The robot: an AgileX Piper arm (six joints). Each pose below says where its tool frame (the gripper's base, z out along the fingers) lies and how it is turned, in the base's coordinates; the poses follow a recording.
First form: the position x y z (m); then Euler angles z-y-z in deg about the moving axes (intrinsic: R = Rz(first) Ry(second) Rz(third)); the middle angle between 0 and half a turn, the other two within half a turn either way.
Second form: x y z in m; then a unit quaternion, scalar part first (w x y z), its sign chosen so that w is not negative. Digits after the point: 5 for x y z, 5 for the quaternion.
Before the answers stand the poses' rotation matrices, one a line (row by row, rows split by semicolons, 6 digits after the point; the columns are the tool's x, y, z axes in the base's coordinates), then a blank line. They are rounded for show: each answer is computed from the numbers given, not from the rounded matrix.
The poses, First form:
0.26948 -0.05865 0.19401 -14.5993 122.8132 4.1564
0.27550 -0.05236 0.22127 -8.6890 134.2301 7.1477
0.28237 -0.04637 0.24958 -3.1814 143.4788 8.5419
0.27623 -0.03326 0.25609 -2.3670 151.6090 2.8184
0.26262 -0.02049 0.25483 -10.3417 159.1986 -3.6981
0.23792 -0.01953 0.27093 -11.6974 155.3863 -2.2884
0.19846 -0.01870 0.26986 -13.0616 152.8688 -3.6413
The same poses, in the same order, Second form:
-0.504757 0.289403 0.813306; 0.206370 0.955267 -0.211840; -0.838231 0.060915 -0.541902
-0.665380 0.235694 0.708320; 0.227559 0.967729 -0.108249; -0.710976 0.089158 -0.697542
-0.785254 0.174064 0.594203; 0.192409 0.980759 -0.033028; -0.588519 0.088395 -0.803637
-0.875879 0.084470 0.475080; 0.085417 0.996152 -0.019638; -0.474911 0.023380 -0.879723
-0.929294 0.119829 0.349361; 0.104016 0.992530 -0.063752; -0.354390 -0.022906 -0.934817
-0.897641 0.167034 0.407848; 0.145074 0.985811 -0.084442; -0.416166 -0.016631 -0.909137
-0.879542 0.170483 0.444231; 0.138858 0.984935 -0.103062; -0.455109 -0.028962 -0.889965

0.26948 -0.05865 0.19401 0.47660 0.14307 0.86630 -0.04355
0.27550 -0.05236 0.22127 0.38885 0.12692 0.91250 -0.00523
0.28237 -0.04637 0.24958 0.31300 0.09698 0.94468 0.01465
0.27623 -0.03326 0.25609 0.24523 0.04385 0.96847 0.00097
0.26262 -0.02049 0.25483 0.17918 0.05699 0.98192 -0.02206
0.23792 -0.01953 0.27093 0.21156 0.08013 0.97373 -0.02595
0.19846 -0.01870 0.26986 0.23207 0.07982 0.96882 -0.03407

